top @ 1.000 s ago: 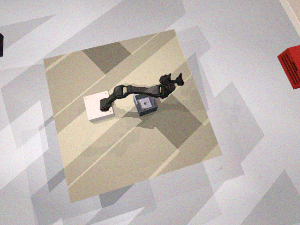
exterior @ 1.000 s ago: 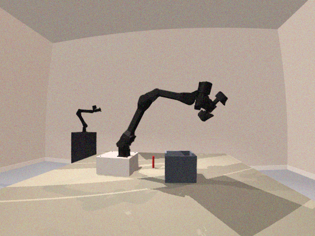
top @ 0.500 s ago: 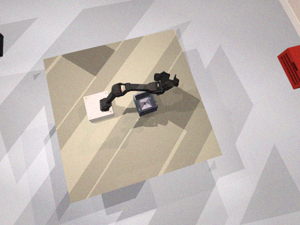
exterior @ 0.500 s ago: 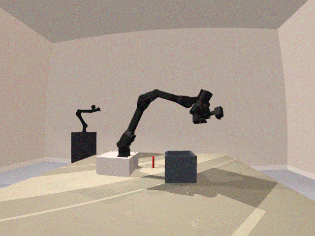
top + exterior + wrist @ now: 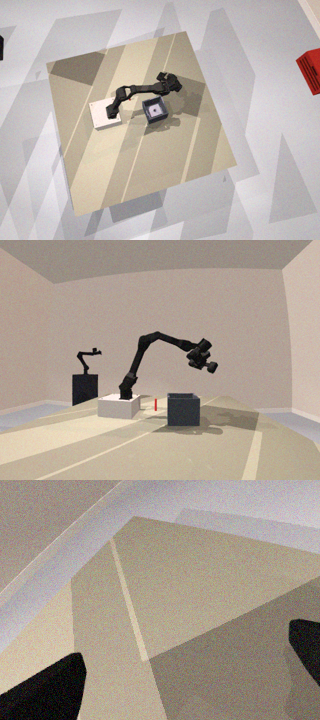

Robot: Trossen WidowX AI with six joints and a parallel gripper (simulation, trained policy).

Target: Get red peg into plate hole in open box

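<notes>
Right now my gripper tip is 340 mm past the red peg, 230 mm above it and 30 mm to the left of it.
</notes>
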